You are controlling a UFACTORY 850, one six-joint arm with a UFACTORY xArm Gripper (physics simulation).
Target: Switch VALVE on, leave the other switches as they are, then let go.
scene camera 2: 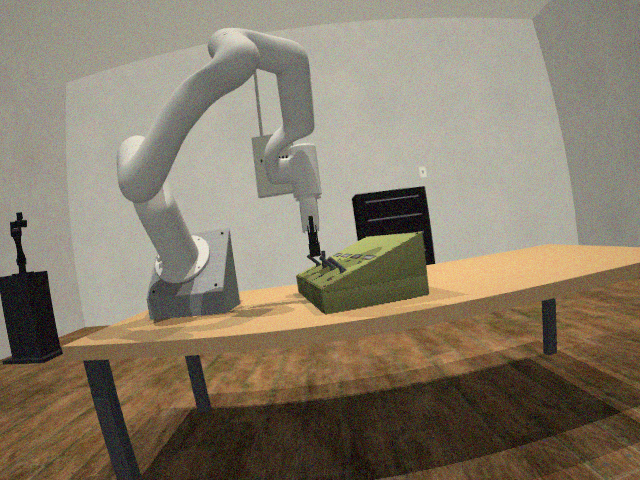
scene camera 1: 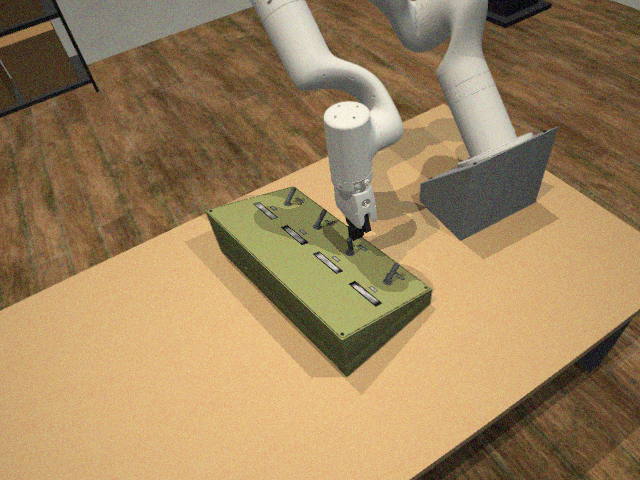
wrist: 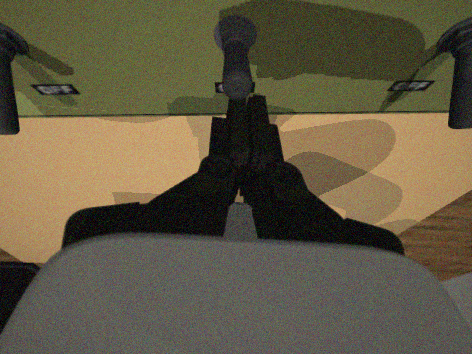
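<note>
The green sloped switch box (scene camera 1: 289, 258) (scene camera 2: 382, 273) carries a row of several dark toggle levers. My gripper (scene camera 1: 354, 237) (scene camera 2: 314, 253) (wrist: 241, 118) is shut and empty. Its fingertips are right at the free end of one lever (scene camera 1: 349, 248) (wrist: 236, 62), the second from the near right end in scene camera 1; they look to touch or nearly touch it. That lever looks more upright than its neighbours (scene camera 1: 320, 219) (scene camera 1: 391, 273), which lean toward the robot side. In the wrist view it partly hides the small label behind it. The name plates are unreadable, so I cannot tell which lever is VALVE.
Neighbouring levers (wrist: 7, 85) (wrist: 461, 85) stand on both sides of the fingers in the wrist view. The grey wedge-shaped robot mount (scene camera 1: 491, 191) (scene camera 2: 217, 273) stands on the wooden table (scene camera 1: 155, 387) (scene camera 2: 516, 273) behind the box. A black cabinet (scene camera 2: 390, 211) stands beyond the table.
</note>
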